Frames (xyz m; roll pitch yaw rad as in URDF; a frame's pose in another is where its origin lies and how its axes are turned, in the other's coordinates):
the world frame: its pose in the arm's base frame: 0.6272 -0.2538 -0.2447 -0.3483 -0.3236 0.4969
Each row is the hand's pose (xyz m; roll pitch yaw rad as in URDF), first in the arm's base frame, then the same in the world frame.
Working: the arm's base frame: its pose in the world frame: -0.3302 0.3649 0.5249 0.1750 0.4394 -0.4003

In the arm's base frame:
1: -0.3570 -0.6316 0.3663 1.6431 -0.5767 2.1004
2: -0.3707 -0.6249 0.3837 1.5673 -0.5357 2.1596
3: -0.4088 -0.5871 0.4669 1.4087 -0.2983 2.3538
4: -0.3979 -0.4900 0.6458 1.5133 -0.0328 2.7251
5: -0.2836 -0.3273 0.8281 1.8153 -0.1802 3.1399
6: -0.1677 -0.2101 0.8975 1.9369 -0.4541 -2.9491
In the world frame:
1: -0.7967 -0.1823 0.9037 2.1206 -0.8948 1.3330
2: -0.7996 -0.1772 0.9261 1.9985 -0.8800 1.4330
3: -0.7878 -0.1575 1.0224 1.6636 -0.7148 1.7874
4: -0.6779 -0.1340 1.1925 1.5453 -0.5027 2.2769
5: -0.4512 -0.0905 1.3320 1.6218 -0.6169 2.7775
6: -0.2796 -0.0509 1.3630 1.5789 -0.8317 3.1146

